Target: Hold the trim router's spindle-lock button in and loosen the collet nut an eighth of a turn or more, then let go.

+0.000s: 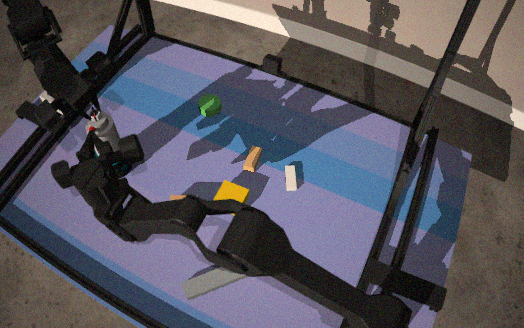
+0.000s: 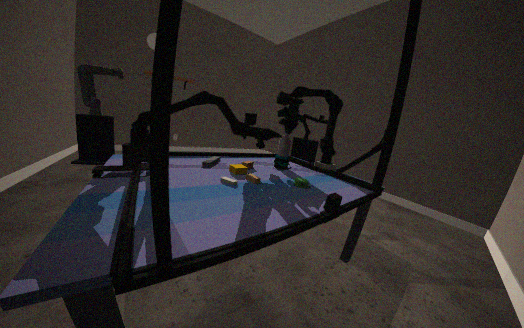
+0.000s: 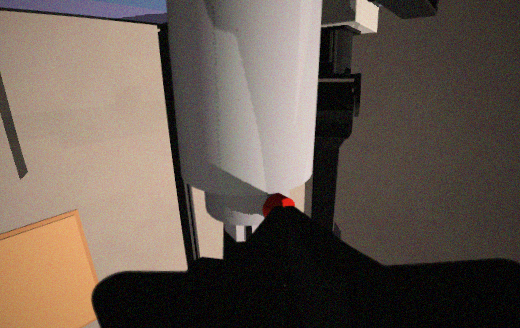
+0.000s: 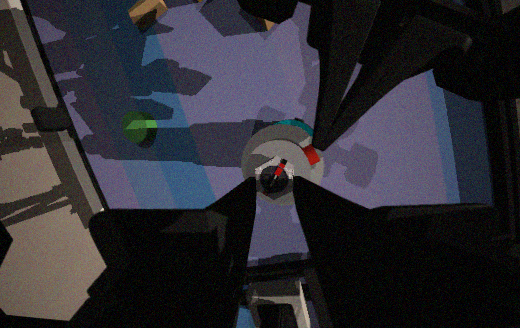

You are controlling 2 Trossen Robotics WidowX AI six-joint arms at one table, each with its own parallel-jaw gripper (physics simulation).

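Places are measured from the left arm's base along level axes (x ahead, y left, z up), in centimetres.
Pixels of known places: left gripper, fingertip midpoint: (image 1: 91,131) (image 2: 281,136) (image 3: 283,215) (image 4: 317,148); right gripper, fingertip midpoint: (image 1: 94,114) (image 2: 287,134) (image 3: 250,212) (image 4: 274,183); left arm's base, link origin: (image 2: 139,143); right arm's base, link origin: (image 2: 325,163) (image 3: 332,30) (image 4: 278,318).
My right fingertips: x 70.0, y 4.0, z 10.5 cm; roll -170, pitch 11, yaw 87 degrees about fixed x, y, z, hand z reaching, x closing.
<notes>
For each thing: its top centre in the pictures, then the offset to it from my right fingertips.
- trim router, top centre: (image 4: 273,188) (image 3: 251,256) (image 1: 91,109) (image 2: 287,130) dx -0.5, dy +0.3, dz +2.5 cm
- red spindle-lock button, top centre: (image 3: 278,221) (image 4: 311,156) dx -1.5, dy +2.3, dz -0.8 cm
- dark collet nut, top centre: (image 4: 272,189) (image 1: 91,108) dx -0.5, dy +0.2, dz +2.5 cm
- green puck, top centre: (image 4: 134,127) (image 1: 209,102) (image 2: 301,179) dx -5.6, dy -27.6, dz -16.4 cm
- tan block, top centre: (image 1: 252,156) (image 4: 143,6) (image 2: 253,176) dx -25.0, dy -22.3, dz -16.9 cm
- white block, top centre: (image 1: 290,176) (image 2: 229,179) dx -34.8, dy -24.2, dz -17.7 cm
- yellow block, top centre: (image 1: 231,195) (image 2: 238,166) dx -28.3, dy -11.2, dz -16.1 cm
- small orange block, top centre: (image 1: 183,201) dx -21.5, dy -3.0, dz -15.9 cm
- grey slab, top centre: (image 1: 220,276) (image 2: 212,159) dx -38.7, dy +3.8, dz -17.1 cm
The trim router (image 1: 107,131) (image 2: 284,148) (image 3: 242,97) (image 4: 265,143) stands upright at the table's edge, a grey body on a teal base. My left gripper (image 2: 277,134) (image 3: 283,215) (image 4: 317,148) is shut and empty, and its tip presses against the red spindle-lock button (image 3: 276,202) (image 4: 311,154) on the router's side. My right gripper (image 2: 287,131) (image 4: 274,183) comes down from above and is shut on the dark collet nut (image 4: 272,183) at the router's top. A red mark on the nut points towards the button.
On the table lie a green puck (image 1: 209,105) (image 2: 301,182) (image 4: 139,127), a tan block (image 1: 253,158), a white block (image 1: 290,177), a yellow block (image 1: 231,192), a small orange block (image 1: 177,197) and a grey slab (image 1: 210,282). Black frame posts ring the table.
</notes>
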